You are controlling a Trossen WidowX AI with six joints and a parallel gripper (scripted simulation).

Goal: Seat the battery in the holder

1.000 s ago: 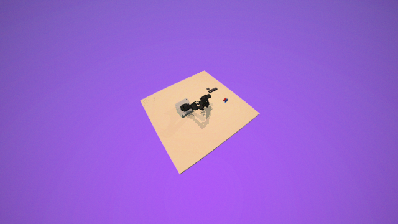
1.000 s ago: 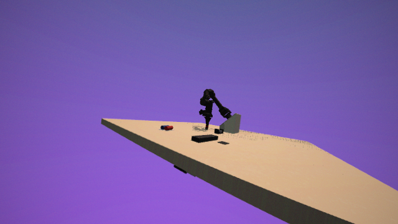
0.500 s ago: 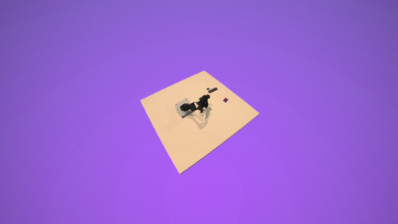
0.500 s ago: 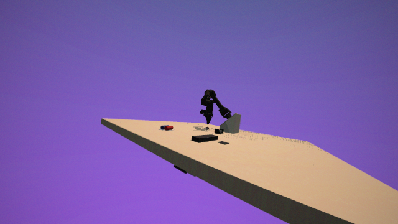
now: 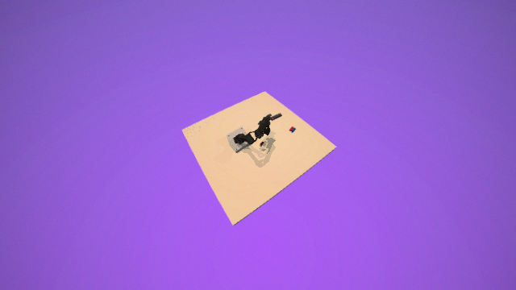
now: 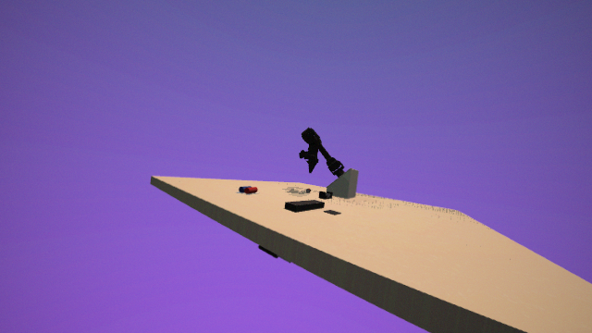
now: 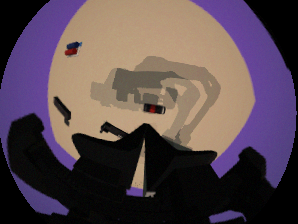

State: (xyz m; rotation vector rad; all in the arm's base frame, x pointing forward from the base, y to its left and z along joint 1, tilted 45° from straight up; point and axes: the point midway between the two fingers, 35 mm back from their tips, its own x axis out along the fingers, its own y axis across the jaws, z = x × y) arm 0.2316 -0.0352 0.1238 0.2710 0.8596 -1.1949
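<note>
My gripper tip is 11 cm above the cylindrical battery, 2 cm past it and 1 cm to the left of it. Also, from my gripper tip: dark flat piece: 33 cm to the left, 32 cm ahead, 12 cm below.
</note>
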